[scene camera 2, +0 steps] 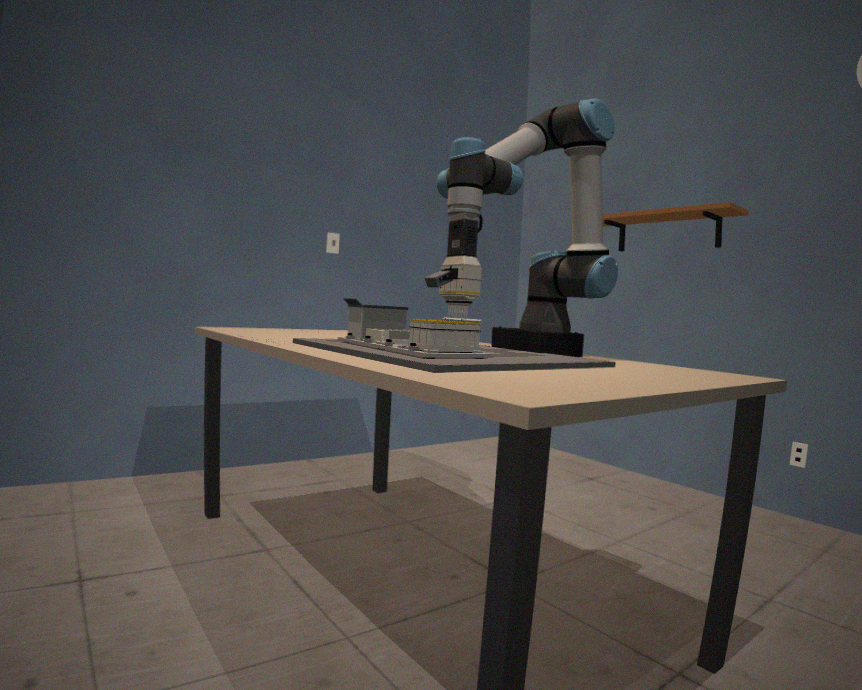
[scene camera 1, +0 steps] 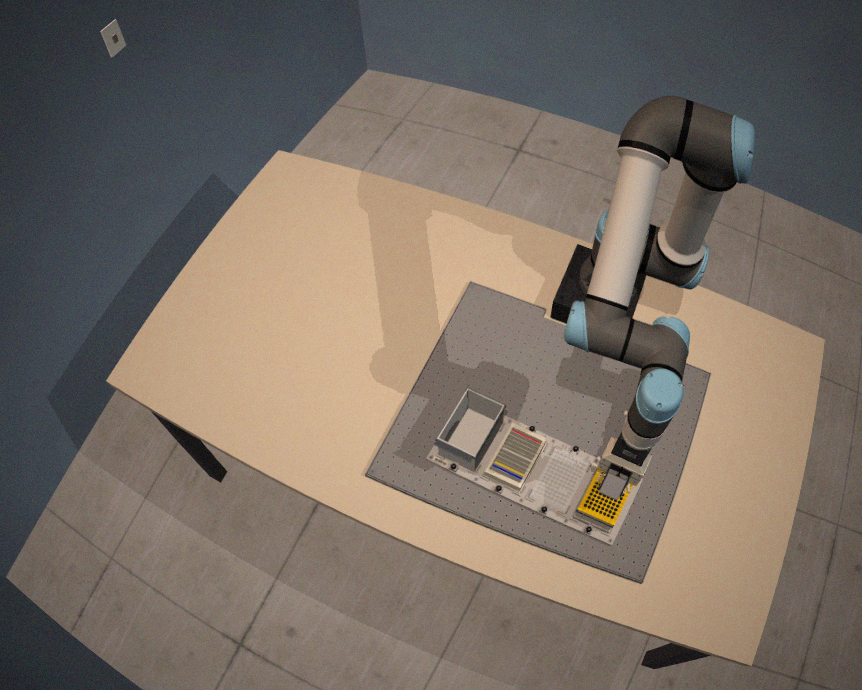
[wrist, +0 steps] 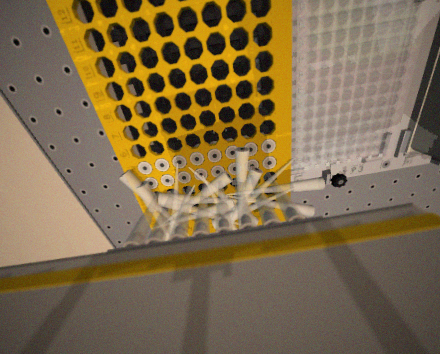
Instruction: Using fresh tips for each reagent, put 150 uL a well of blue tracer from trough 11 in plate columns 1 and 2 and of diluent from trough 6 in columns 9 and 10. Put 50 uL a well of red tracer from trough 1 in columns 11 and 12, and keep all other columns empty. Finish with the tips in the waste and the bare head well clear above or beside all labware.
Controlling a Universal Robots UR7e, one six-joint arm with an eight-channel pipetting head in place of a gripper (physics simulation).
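The pipetting head (scene camera 1: pixel 626 460) (scene camera 2: pixel 458 305) (wrist: pixel 220 234) is low over the yellow tip rack (scene camera 1: pixel 583 506) (scene camera 2: pixel 447 338) (wrist: pixel 283 100). In the wrist view, pale loose tips (wrist: pixel 242 167) lie jumbled at odd angles between nozzles and rack, so whether any sits on a nozzle cannot be told. Two rows of white tips (wrist: pixel 196 159) stand upright just beyond. Rack holes labelled 6 to 12 are empty. The clear plate (scene camera 1: pixel 562 476) (wrist: pixel 350 90) is beside the rack; its well contents cannot be told. The trough block (scene camera 1: pixel 519 453) shows red, yellow and blue strips. The grey waste bin (scene camera 1: pixel 457 454) (scene camera 2: pixel 378 322) stands beyond it.
The labware stands on a pale deck plate over a perforated grey board (scene camera 1: pixel 503 338) (scene camera 2: pixel 532 364) on the wooden table (scene camera 1: pixel 287 287) (scene camera 2: pixel 647 379). Black knobs (scene camera 1: pixel 543 509) (wrist: pixel 338 180) stand along the deck edges. The arm's base is behind the board. A wooden shelf (scene camera 2: pixel 672 213) is on the wall.
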